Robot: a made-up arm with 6 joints.
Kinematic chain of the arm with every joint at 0, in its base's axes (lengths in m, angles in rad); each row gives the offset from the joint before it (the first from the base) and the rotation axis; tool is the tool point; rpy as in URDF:
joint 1: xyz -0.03 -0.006 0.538 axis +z
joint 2: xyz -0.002 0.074 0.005 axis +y
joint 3: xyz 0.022 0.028 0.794 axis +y
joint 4: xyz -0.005 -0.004 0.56 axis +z
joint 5: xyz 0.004 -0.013 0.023 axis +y
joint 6: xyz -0.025 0 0.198 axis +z
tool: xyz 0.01 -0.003 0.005 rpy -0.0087 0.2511 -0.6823
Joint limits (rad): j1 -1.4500..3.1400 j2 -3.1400..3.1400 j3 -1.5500..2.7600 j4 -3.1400..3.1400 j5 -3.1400..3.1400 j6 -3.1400..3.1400
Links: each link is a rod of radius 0.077 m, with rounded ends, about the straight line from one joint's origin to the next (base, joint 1, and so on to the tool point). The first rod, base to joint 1, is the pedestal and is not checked.
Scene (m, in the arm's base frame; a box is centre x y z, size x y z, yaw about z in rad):
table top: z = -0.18
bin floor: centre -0.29 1 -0.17 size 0.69 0.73 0.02 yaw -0.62
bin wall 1: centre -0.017 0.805 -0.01 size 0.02 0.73 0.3 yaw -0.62
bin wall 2: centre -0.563 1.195 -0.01 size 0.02 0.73 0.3 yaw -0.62
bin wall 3: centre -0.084 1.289 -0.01 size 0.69 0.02 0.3 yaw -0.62
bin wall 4: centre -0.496 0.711 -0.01 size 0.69 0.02 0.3 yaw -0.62
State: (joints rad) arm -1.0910 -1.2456 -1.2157 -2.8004 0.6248 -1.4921
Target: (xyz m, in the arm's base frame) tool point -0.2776 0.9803 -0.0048
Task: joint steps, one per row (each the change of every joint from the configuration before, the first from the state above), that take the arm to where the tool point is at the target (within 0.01 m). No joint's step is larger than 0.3 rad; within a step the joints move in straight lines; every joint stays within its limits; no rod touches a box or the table.
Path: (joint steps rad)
1: -0.1483 -0.1187 -0.1025 -0.0158 0.0158 0.0011

